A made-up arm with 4 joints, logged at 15 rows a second.
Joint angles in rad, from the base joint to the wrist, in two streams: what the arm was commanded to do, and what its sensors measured. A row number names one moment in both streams.
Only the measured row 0 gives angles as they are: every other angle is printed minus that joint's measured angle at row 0.
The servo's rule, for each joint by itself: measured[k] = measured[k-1] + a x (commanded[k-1-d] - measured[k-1]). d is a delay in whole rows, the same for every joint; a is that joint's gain. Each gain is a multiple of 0.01, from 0.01 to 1. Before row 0 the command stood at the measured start. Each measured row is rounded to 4 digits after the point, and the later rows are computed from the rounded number. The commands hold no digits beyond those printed.
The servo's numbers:
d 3
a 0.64 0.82 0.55 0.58
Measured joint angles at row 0: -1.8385 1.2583 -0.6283 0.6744
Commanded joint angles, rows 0 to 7: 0.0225 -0.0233 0.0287 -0.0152; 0.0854 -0.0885 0.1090 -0.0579; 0.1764 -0.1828 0.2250 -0.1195; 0.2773 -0.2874 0.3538 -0.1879; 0.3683 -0.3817 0.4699 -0.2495; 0.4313 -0.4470 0.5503 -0.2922; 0.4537 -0.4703 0.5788 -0.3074; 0.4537 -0.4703 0.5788 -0.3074
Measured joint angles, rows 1 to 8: 0.0000 0.0000 0.0000 0.0000; 0.0000 0.0000 0.0000 0.0000; 0.0000 0.0000 0.0000 0.0000; 0.0144 -0.0191 0.0158 -0.0088; 0.0598 -0.0760 0.0671 -0.0373; 0.1344 -0.1636 0.1539 -0.0850; 0.2259 -0.2651 0.2638 -0.1447; 0.3170 -0.3607 0.3772 -0.2055
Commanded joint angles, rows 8 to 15: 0.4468 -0.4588 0.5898 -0.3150; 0.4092 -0.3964 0.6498 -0.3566; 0.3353 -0.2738 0.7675 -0.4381; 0.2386 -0.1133 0.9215 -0.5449; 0.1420 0.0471 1.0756 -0.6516; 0.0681 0.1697 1.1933 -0.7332; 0.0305 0.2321 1.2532 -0.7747; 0.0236 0.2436 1.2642 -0.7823
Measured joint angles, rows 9 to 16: 0.3902 -0.4315 0.4724 -0.2558; 0.4308 -0.4633 0.5309 -0.2857; 0.4455 -0.4690 0.5572 -0.2983; 0.4463 -0.4606 0.5751 -0.3080; 0.4226 -0.4080 0.6162 -0.3362; 0.3667 -0.2980 0.6994 -0.3953; 0.2847 -0.1465 0.8216 -0.4821; 0.1934 0.0123 0.9613 -0.5804
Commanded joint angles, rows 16 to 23: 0.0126 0.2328 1.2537 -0.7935; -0.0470 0.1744 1.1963 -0.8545; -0.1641 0.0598 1.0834 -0.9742; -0.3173 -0.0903 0.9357 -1.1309; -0.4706 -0.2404 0.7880 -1.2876; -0.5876 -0.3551 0.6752 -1.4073; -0.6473 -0.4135 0.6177 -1.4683; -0.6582 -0.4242 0.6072 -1.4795
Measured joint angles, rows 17 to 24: 0.1132 0.1414 1.0889 -0.6690; 0.0603 0.2158 1.1793 -0.7303; 0.0368 0.2386 1.2260 -0.7605; 0.0213 0.2338 1.2412 -0.7796; -0.0224 0.1851 1.2165 -0.8230; -0.1131 0.0824 1.1433 -0.9107; -0.2438 -0.0592 1.0291 -1.0384; -0.3890 -0.2078 0.8965 -1.1829
